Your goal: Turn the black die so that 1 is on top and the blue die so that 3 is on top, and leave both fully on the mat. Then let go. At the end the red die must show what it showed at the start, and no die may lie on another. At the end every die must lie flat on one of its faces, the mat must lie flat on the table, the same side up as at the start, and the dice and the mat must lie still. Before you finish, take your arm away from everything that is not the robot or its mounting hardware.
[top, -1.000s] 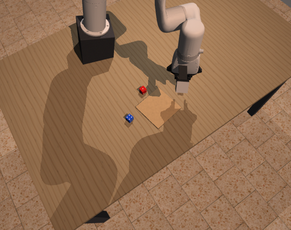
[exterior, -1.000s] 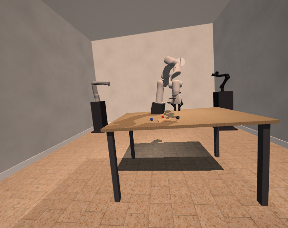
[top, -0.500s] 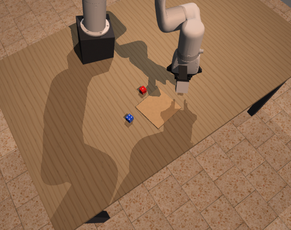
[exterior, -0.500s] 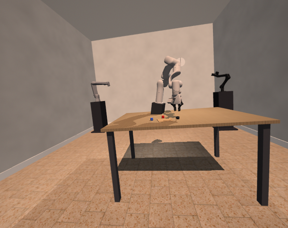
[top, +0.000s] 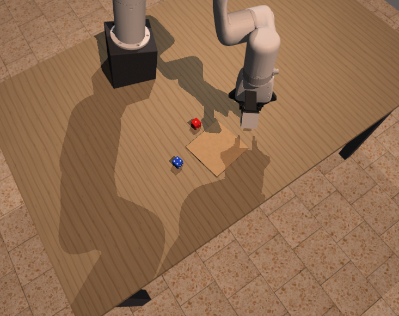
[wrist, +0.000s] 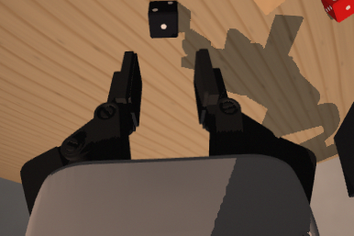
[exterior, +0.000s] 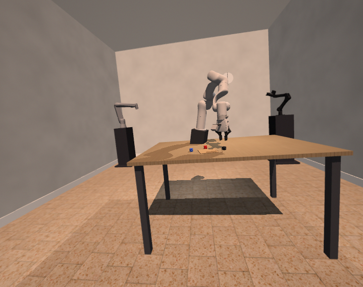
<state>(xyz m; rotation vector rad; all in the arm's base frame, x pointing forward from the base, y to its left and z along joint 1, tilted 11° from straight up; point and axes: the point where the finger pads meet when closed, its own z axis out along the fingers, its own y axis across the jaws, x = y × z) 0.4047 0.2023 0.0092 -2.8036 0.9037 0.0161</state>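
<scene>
Right now my hand is 80 mm above the black die. Also, from my hand: tan mat 130 mm to the right, 90 mm below, 30 mm ahead; red die 150 mm to the right, 80 mm below, 80 mm behind; blue die 260 mm to the right, 80 mm below, 10 mm ahead.
</scene>
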